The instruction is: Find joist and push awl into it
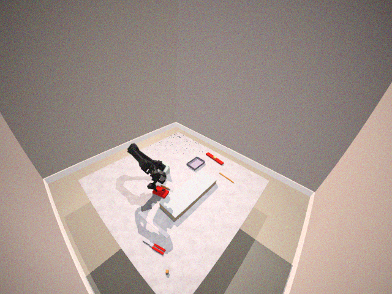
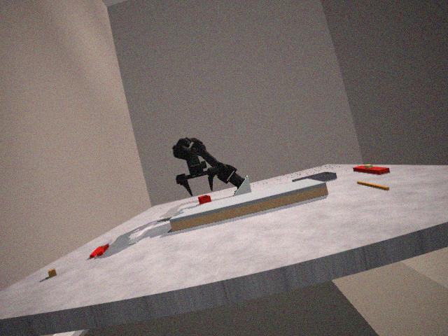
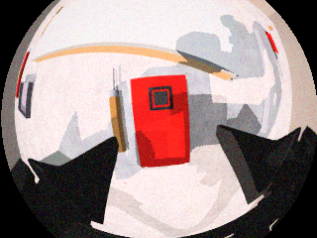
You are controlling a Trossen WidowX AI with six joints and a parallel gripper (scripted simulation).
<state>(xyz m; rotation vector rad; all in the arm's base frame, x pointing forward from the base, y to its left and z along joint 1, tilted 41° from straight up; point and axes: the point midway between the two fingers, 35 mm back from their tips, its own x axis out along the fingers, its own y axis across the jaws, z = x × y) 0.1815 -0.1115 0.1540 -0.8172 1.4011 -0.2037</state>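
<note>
The red stud finder is 30 mm below my gripper tip, 20 mm ahead of it and 10 mm to the left of it. Round my gripper tip: awl 80 mm to the left, 60 mm below, 10 mm ahead; square indicator 30 mm ahead, 10 mm to the left, 10 mm below; grey tray 500 mm to the left, 60 mm below, 30 mm behind.
</note>
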